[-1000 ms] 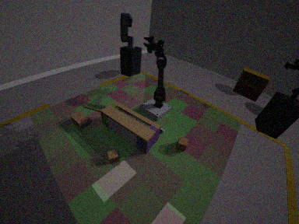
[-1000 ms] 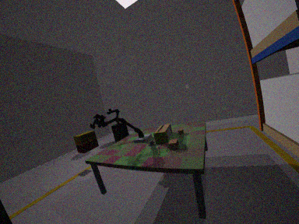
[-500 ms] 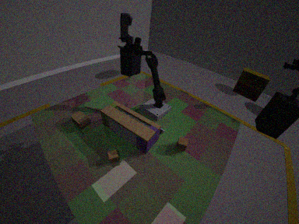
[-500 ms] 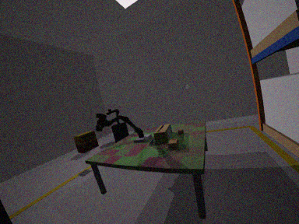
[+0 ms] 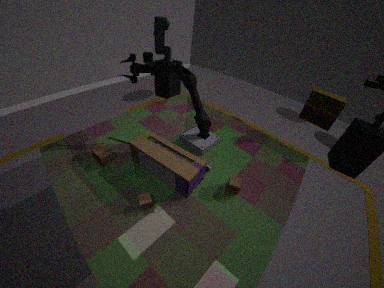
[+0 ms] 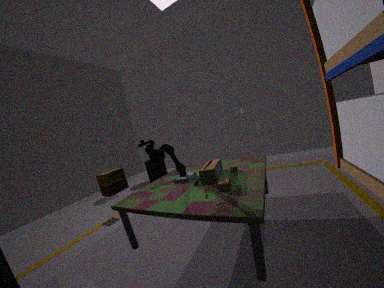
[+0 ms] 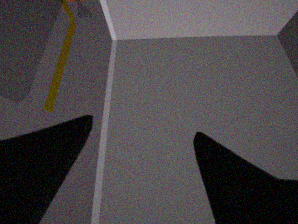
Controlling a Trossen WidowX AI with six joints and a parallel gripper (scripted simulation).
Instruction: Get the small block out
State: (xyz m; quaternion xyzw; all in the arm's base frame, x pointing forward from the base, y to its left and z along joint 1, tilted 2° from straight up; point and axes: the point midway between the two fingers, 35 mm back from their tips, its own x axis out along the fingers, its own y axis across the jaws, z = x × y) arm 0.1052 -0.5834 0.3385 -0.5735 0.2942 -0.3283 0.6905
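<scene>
The clear-fronted box lies 59 cm to the left of my gripper tip, 31 cm below it and 19 cm ahead of it. Round my gripper tip: thin tan rod (37 cm below, 23 cm ahead, 20 cm to the left).
</scene>
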